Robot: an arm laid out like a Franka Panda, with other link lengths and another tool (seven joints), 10 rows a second.
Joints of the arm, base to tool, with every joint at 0 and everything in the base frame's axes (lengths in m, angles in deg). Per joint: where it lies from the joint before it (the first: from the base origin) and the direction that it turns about. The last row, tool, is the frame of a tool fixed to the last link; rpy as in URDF.
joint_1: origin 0 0 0.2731 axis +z
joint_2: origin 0 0 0 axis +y
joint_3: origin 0 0 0.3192 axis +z
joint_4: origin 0.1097 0 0 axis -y
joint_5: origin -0.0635 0 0.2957 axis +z
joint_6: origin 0 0 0 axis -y
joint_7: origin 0.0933 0 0 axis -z
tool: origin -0.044 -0.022 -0.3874 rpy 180 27.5 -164.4
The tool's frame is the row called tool.
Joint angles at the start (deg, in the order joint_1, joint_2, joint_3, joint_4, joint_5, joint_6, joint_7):
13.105, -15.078, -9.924, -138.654, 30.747, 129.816, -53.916
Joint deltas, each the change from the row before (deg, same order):
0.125, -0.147, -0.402, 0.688, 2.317, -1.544, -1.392
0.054, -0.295, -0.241, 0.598, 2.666, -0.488, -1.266
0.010, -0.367, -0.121, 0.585, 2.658, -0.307, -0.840
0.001, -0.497, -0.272, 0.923, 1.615, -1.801, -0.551
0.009, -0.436, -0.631, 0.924, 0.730, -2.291, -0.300
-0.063, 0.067, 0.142, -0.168, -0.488, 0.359, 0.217
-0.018, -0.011, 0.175, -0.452, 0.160, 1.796, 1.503
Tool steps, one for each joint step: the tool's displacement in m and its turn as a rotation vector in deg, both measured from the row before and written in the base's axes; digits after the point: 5 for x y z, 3 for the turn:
-0.00063, 0.01140, 0.00742, 2.287, 0.029, 0.394
0.00581, 0.01078, 0.01053, 2.349, -0.904, -0.303
0.00662, 0.01070, 0.01190, 2.353, -0.946, -0.658
-0.00037, 0.01013, 0.01245, 2.037, -0.212, 0.374
-0.00374, 0.00576, 0.01016, 1.551, 0.267, 0.628
-0.00003, -0.00254, -0.00267, -0.556, 0.057, -0.076
0.00615, -0.00330, -0.00114, -0.176, -0.012, -2.186

